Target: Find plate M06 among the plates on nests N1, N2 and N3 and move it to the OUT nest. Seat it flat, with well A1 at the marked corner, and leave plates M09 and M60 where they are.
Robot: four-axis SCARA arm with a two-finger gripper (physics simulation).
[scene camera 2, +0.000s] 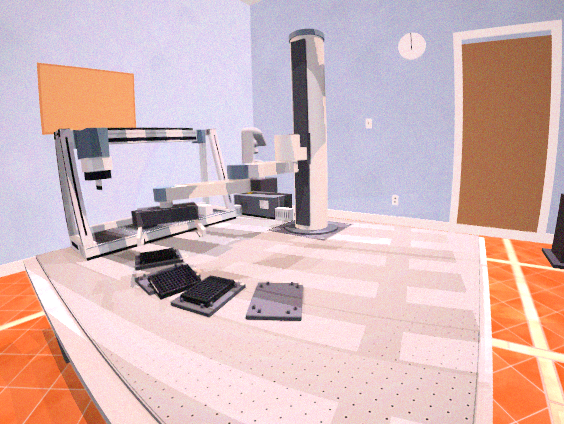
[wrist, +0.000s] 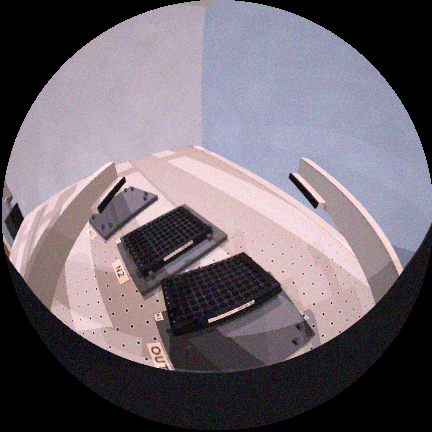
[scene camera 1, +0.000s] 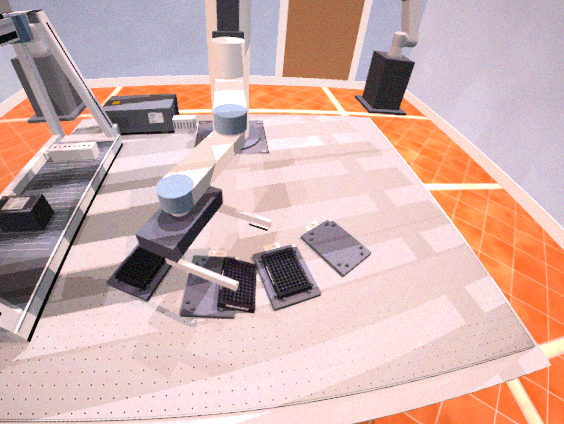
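Pixels of known places: gripper, fingertip midpoint: (scene camera 2: 172,237) (wrist: 205,162) (scene camera 1: 255,252); arm's base at its link origin: (scene camera 2: 311,229).
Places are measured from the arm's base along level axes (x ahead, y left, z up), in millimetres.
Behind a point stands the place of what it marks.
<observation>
My gripper (scene camera 1: 247,254) @[x 748, y 48, z 166 mm] (scene camera 2: 171,236) @[x 748, y 48, z 166 mm] (wrist: 205,162) @[x 748, y 48, z 166 mm] is open and empty, turned at an angle, above the nests. A black plate (scene camera 1: 237,285) (scene camera 2: 172,280) @[x 747, y 15, z 38 mm] (wrist: 220,290) @[x 738, y 4, z 43 mm] lies off-centre on the OUT nest (scene camera 1: 200,295) @[x 756, y -78, z 25 mm] (wrist: 280,325) @[x 773, y -74, z 25 mm], overhanging its side towards N2 and looking tilted. Another black plate (scene camera 1: 286,271) @[x 715, y 128, z 39 mm] (scene camera 2: 207,291) @[x 726, y 143, z 39 mm] (wrist: 165,235) @[x 712, y 120, z 39 mm] sits on nest N2 (scene camera 1: 295,300) @[x 787, y 139, z 25 mm] (wrist: 215,240) @[x 780, y 86, z 25 mm]. A third plate (scene camera 1: 141,268) @[x 683, y -223, z 39 mm] (scene camera 2: 159,256) @[x 669, y -195, z 37 mm] is on the nest at the left, partly behind the gripper body in scene camera 1. The plates' name labels are too small to read.
A bare nest (scene camera 1: 336,246) @[x 638, y 281, z 25 mm] (scene camera 2: 275,300) @[x 643, y 289, z 25 mm] (wrist: 125,210) @[x 648, y 251, z 25 mm] with small pegs is beyond N2; its label is unreadable. A gantry frame (scene camera 1: 75,65) @[x 57, y -530, z 339 mm] (scene camera 2: 70,190) @[x 850, y -515, z 276 mm] with a black block (scene camera 1: 25,212) @[x 564, y -530, z 130 mm] on its deck stands left. A dark grey box (scene camera 1: 140,115) @[x -35, y -378, z 101 mm] (scene camera 2: 260,203) @[x -32, y -338, z 92 mm] stands near the arm column (scene camera 2: 315,150) @[x 50, y 56, z 367 mm].
</observation>
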